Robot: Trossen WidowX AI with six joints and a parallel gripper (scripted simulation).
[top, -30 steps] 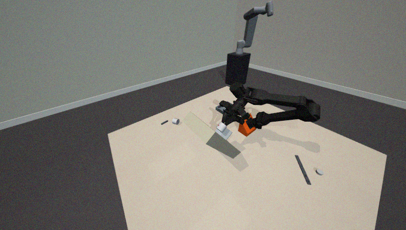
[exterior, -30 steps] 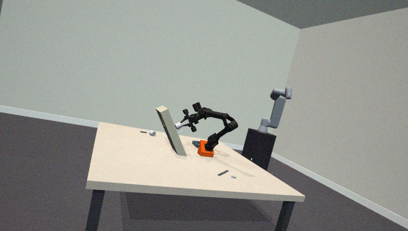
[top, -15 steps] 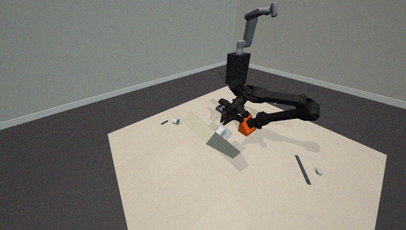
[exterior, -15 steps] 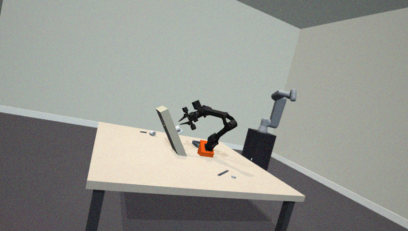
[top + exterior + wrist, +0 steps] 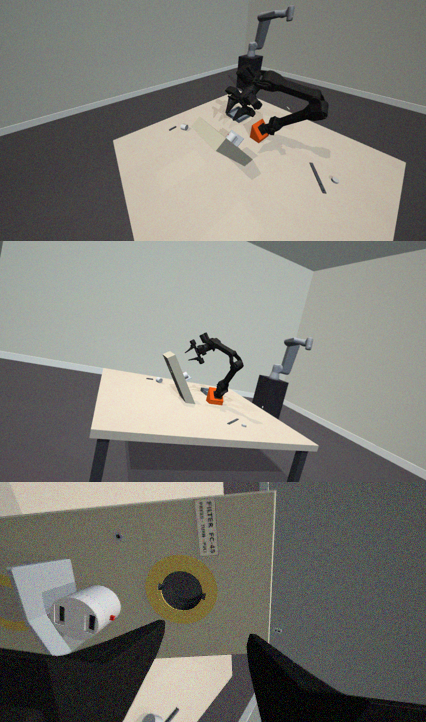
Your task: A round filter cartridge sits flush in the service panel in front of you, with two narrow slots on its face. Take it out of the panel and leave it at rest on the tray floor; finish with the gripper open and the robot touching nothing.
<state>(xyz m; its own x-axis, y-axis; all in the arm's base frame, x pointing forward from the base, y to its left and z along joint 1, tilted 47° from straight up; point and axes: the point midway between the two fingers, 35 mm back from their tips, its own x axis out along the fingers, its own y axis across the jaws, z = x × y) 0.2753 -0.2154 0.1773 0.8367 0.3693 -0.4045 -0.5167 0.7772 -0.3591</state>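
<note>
Right now my gripper tip is 14 cm above the round filter cartridge and 2 cm past it. Round my gripper tip: service panel 16 cm below, 2 cm ahead; then grey flap 17 cm below, 4 cm behind, 1 cm to the left; then grey tray 40 cm behind, 31 cm below, 26 cm to the right.
</note>
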